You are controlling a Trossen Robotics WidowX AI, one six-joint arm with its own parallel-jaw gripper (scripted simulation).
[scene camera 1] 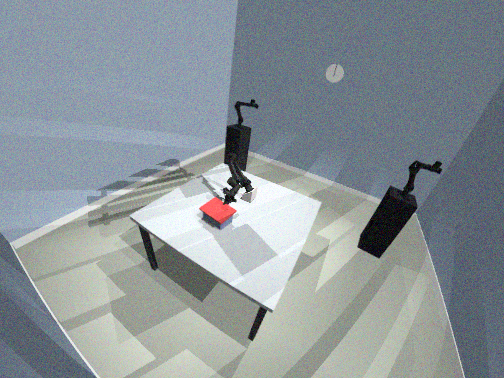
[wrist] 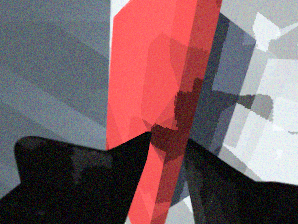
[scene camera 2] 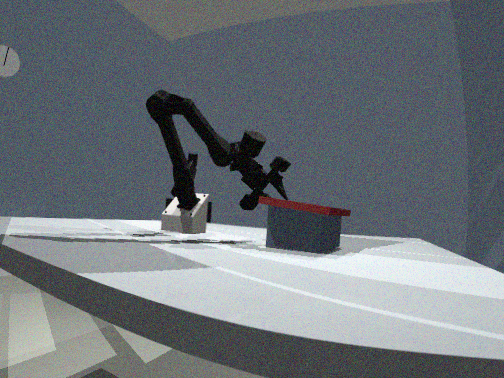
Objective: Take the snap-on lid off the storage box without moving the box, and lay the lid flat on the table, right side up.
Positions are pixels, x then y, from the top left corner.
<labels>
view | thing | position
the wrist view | gripper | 167, 140
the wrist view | red lid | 157, 65
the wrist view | blue-grey storage box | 232, 48
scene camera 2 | gripper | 283, 203
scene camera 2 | red lid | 305, 207
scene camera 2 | blue-grey storage box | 288, 229
</labels>
